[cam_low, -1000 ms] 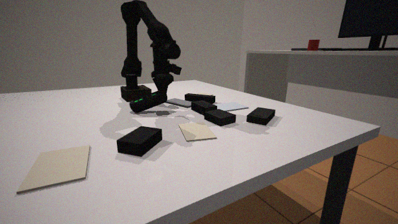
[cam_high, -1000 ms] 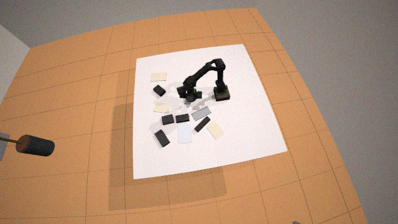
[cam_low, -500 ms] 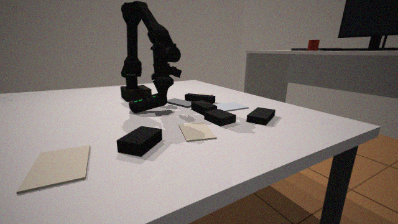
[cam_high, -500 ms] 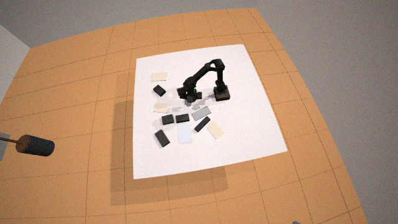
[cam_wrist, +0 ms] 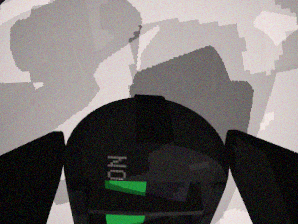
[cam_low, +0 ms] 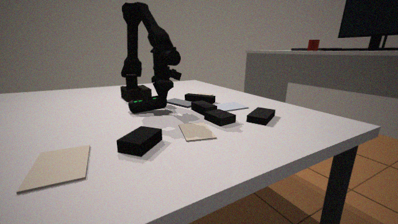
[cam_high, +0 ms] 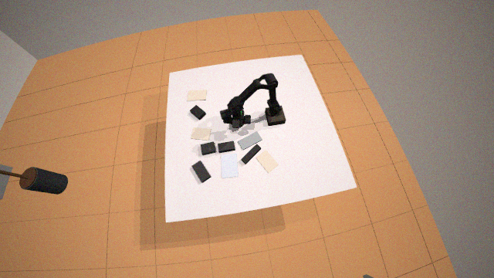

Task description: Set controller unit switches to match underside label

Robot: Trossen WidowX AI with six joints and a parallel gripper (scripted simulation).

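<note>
My gripper tip is now 8 cm past the grey plate, 11 cm to the right of it and 4 cm above it. Also, from my gripper tip: long dark block (8 cm behind, 22 cm to the left, 3 cm below); then pale blue plate (7 cm ahead, 29 cm to the left, 4 cm below).
</note>
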